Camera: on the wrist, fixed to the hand. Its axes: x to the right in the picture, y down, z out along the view.
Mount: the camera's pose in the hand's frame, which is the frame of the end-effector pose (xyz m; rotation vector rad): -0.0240 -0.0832 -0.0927 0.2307 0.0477 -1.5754
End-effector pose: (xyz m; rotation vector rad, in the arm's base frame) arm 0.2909 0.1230 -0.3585 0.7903 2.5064 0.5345
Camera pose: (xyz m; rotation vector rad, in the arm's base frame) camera 0.2236 0.0245 -0.3154 -1.1541 2.3560 -0.3094
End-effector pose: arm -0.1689 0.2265 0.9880 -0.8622 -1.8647 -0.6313
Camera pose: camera -0.1766 0.1004 0.9996 0.9700 -2.2311 -1.2440
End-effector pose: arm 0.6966 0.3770 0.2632 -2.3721 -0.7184 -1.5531
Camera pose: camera 0.5726 0.4016 0.2734 1.0255 2.2065 1.2173
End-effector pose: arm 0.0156 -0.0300 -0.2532 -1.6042 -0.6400 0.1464
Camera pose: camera 0.0117 -0.1225 -0.1665 -0.5350 -1.5796 -0.9329
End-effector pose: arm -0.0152 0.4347 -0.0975 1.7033 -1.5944 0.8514
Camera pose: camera 0.0640 0.5284 -0.0653 2.3006 0.1886 0.1902
